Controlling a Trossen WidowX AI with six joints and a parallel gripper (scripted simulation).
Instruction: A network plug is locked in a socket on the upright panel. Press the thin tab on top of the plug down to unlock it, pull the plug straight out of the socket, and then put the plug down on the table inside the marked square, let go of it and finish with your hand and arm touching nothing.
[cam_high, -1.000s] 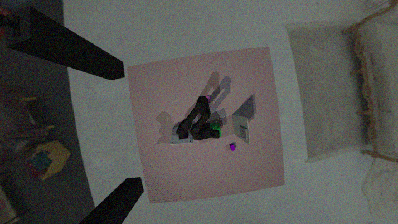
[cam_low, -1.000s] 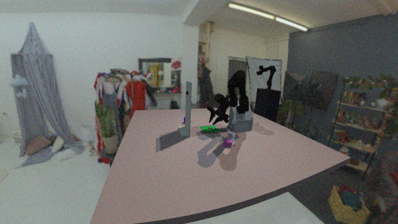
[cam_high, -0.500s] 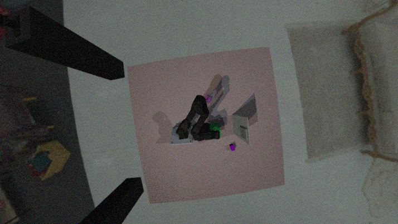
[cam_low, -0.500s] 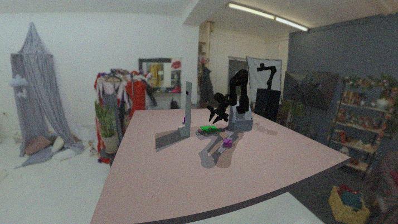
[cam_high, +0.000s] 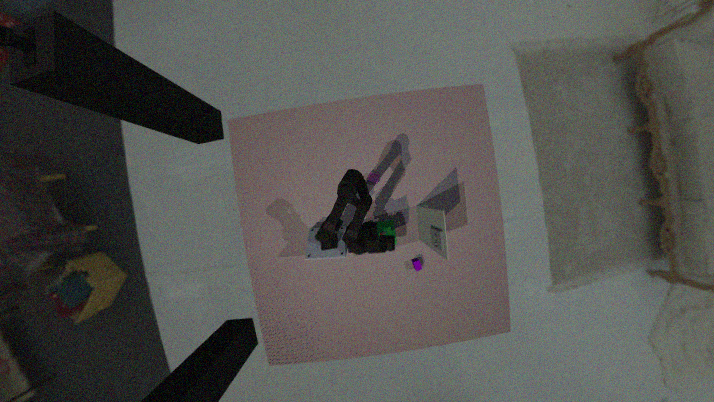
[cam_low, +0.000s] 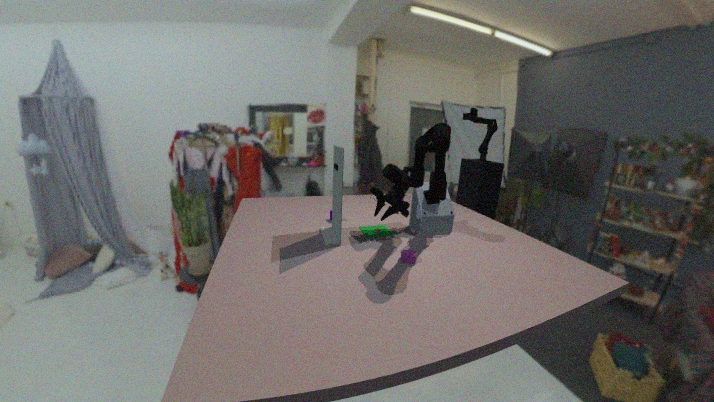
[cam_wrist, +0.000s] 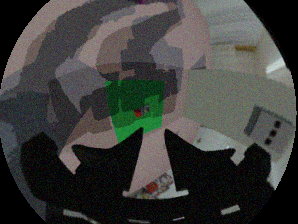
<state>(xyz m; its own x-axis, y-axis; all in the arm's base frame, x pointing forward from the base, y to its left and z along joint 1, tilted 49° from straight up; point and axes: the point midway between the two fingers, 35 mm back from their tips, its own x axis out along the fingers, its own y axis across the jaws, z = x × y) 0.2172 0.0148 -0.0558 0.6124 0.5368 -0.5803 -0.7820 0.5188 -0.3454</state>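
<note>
Now: the green marked square 1 cm ahead of my gripper tip, 1 cm to the left of it and 5 cm below it. The rest, counted from my gripper tip: purple block 28 cm to the left, 4 cm below; grey upright panel 19 cm ahead, 3 cm to the left, 11 cm above.
</note>
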